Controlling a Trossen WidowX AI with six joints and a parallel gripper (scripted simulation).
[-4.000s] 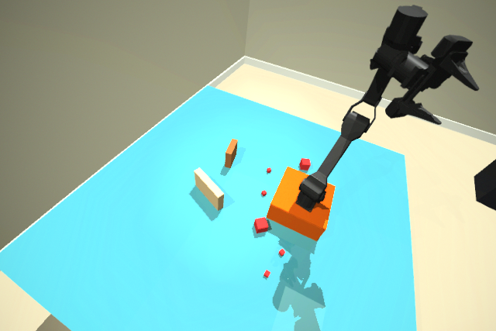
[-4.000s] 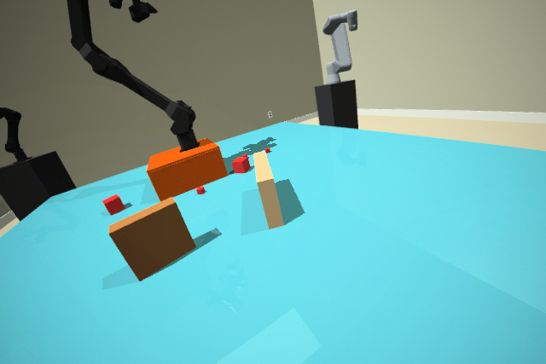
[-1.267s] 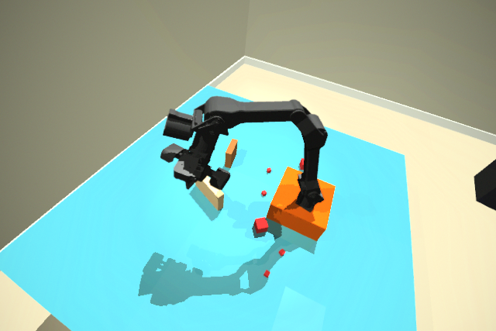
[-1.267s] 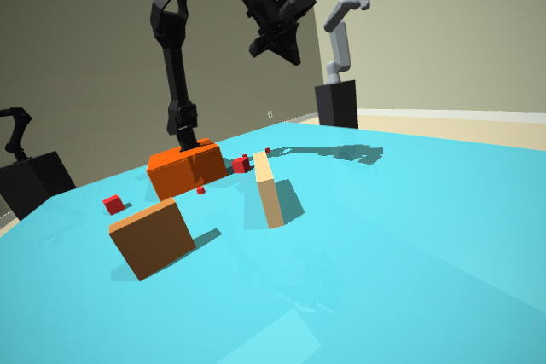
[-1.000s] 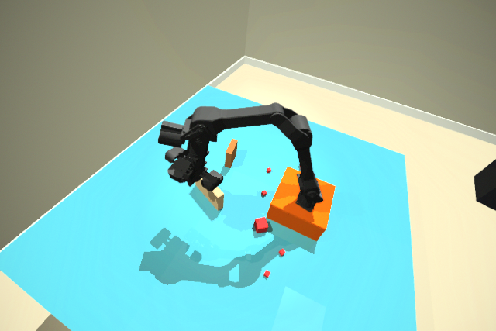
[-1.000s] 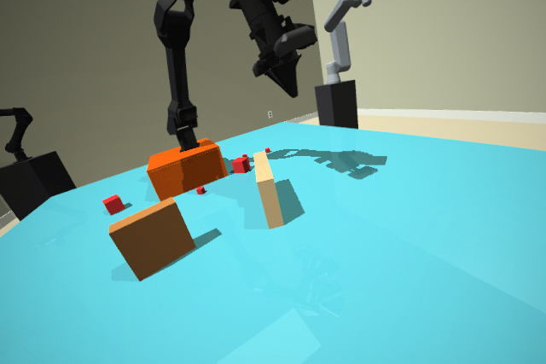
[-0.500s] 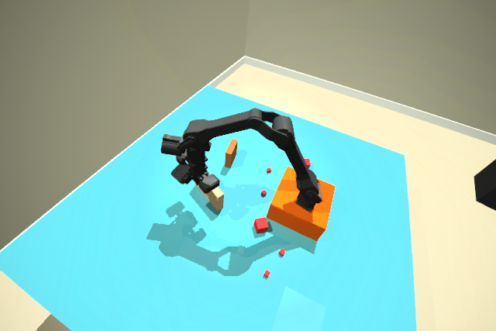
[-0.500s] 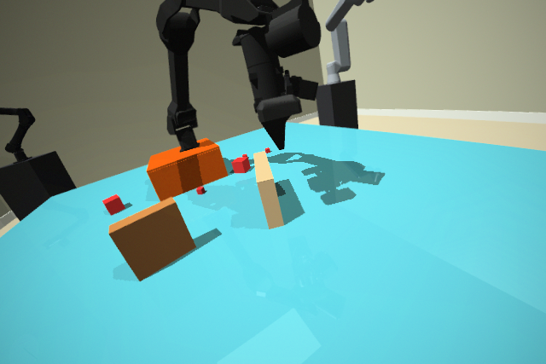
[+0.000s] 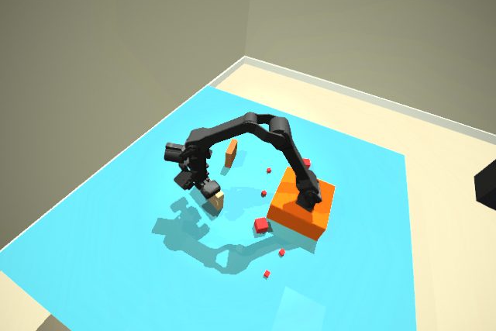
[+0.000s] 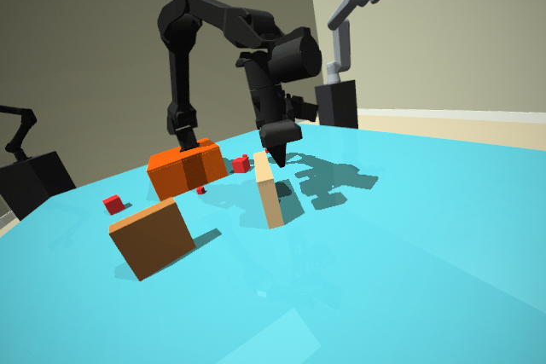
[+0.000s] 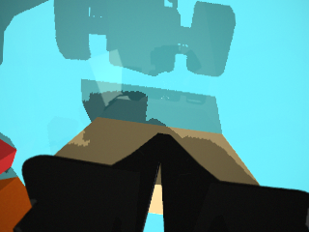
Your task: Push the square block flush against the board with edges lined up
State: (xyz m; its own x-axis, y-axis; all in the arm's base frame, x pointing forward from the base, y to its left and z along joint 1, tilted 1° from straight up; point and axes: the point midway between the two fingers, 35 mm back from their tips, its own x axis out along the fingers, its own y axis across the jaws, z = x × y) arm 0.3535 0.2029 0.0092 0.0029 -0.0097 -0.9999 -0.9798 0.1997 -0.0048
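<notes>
The tan board is 10 mm behind my gripper tip, 40 mm to the right of it and 30 mm below it. From my gripper tip the other things lie so: square block: 50 mm ahead, 250 mm to the right, 30 mm below.
</notes>
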